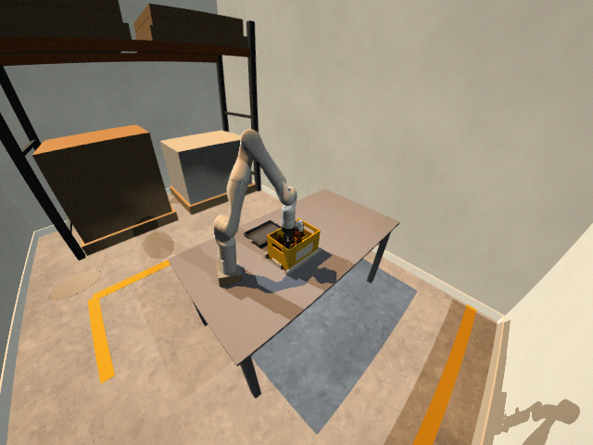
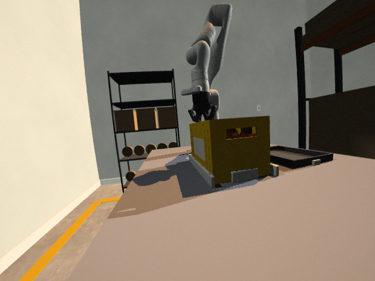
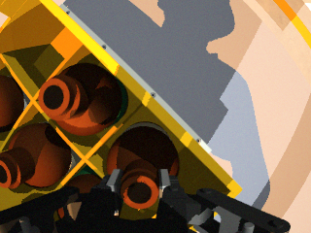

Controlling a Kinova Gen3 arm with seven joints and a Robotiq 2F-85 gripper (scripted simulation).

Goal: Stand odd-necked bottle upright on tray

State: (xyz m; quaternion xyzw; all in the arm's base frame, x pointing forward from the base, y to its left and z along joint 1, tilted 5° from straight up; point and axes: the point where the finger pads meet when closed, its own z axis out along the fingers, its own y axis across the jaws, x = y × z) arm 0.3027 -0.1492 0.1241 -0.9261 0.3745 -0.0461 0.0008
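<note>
The brown bottle lies 7 cm below my hand. Also, from my hand: dark tray (33 cm to the left, 14 cm below, 8 cm ahead); then yellow crate (9 cm ahead, 7 cm below, 4 cm to the left).
</note>
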